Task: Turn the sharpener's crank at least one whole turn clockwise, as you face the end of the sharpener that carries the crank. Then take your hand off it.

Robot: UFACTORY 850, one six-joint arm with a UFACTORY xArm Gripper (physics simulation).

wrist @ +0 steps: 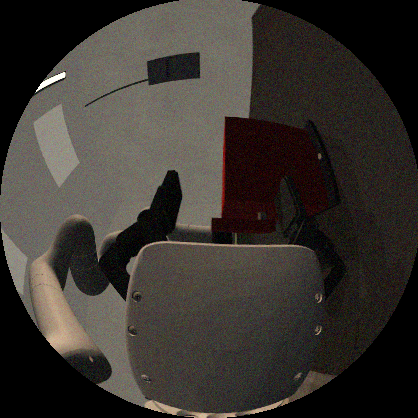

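The sharpener's red body (pixel 260 155) stands right of the middle of the wrist view, with a long black base strip (pixel 327 167) on its right against the dark surface. A lower red ledge with a small grey stub shows near the palm cover, which hides what lies below it. The crank cannot be made out clearly; it may be partly hidden. My gripper (pixel 229 184) is wide open with nothing between its fingers. Its right finger overlaps the lower right of the red body in the view; contact cannot be told. Its left finger is left of the body, apart from it.
The dark table surface (pixel 375 190) fills the right side. A dark rectangular panel (pixel 175 68) with a thin line is on the grey background at the upper left. Pale arm links (pixel 60 310) show at the lower left, and a bright strip (pixel 51 81) above them.
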